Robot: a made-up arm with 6 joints.
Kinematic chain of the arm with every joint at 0, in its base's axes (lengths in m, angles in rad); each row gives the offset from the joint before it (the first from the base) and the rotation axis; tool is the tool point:
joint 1: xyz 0 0 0.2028 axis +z
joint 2: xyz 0 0 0 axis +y
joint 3: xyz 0 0 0.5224 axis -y
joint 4: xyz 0 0 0 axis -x
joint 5: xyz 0.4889 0 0 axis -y
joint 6: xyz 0 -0.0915 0 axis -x
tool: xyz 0 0 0
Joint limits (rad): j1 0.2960..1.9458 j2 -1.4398..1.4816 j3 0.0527..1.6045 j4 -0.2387..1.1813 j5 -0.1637..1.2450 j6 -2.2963..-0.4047
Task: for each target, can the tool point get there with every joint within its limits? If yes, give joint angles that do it. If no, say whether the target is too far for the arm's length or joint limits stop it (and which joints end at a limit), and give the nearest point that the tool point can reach.
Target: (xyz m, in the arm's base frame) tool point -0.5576 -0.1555 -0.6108
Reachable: no: joint limits stop it (at a limit: joint 1, joint 2, joint 3, joint 4) | nearest point -0.1253 0.5611 -0.2377 | short by 0.916 m
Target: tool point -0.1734 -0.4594 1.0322
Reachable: yes | joints 1.1174 -0.8536 0.7495 1.0521 0.2955 -0.9793
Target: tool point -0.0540 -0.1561 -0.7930
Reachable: no: joint limits stop it (at a limit: joint 1, joint 2, joint 3, joint 4) | nearest point 0.5693 0.0807 -0.2377 | short by 0.868 m
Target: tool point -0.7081 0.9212 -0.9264
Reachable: no: too far | nearest point -0.2404 0.7057 -0.1932 | short by 0.896 m
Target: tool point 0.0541 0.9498 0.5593
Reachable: yes | joints 1.5672 1.1438 1.2764 0.9833 -0.0367 -0.9379
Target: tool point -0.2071 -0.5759 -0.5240
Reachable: no: joint limits stop it (at a limit: joint 2, joint 3, joint 4) | nearest point -0.3429 -0.9535 0.2343 | short by 0.858 m
